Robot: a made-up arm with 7 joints.
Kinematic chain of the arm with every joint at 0, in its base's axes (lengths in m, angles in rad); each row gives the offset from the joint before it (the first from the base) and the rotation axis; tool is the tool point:
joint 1: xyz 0 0.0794 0 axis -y
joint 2: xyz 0 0.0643 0 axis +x
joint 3: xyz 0 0 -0.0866 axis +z
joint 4: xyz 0 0 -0.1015 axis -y
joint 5: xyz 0 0 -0.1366 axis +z
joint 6: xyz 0 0 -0.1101 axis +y
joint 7: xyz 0 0 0 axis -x
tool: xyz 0 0 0
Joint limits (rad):
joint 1: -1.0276..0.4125
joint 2: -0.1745..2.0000
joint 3: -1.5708..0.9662
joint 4: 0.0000..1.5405
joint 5: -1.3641..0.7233
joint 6: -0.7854..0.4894
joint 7: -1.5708..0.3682
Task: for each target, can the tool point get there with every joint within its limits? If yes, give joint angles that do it. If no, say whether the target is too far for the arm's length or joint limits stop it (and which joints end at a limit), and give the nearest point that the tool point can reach.
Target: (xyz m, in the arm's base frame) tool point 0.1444 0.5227 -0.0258
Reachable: yes | joints 0.0192 1.7112 -0.5145 0.7341 0.5500 -0.5500 -0.9516
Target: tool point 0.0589 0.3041 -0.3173
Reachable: yes | joints -0.1678 1.1147 -1.0666 1.2004 -1.0926 -0.3085 -1.3392
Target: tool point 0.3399 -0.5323 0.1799
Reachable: no: too far | nearest point 0.1745 -0.1011 -0.0933 | short by 0.537 m
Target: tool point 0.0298 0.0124 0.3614
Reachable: no: joint limits stop it (at a limit: joint 2, joint 3, joint 4) | nearest point 0.0247 0.2371 0.2995 | short by 0.233 m
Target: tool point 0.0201 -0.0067 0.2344
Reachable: no: joint limits stop it (at a limit: joint 2, joint 3, joint 4) | nearest point 0.0257 0.2371 0.2994 | short by 0.252 m
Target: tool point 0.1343 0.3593 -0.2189
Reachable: yes | joints -0.6477 1.3428 -0.1756 1.3954 -0.4058 -0.3494 -1.1301
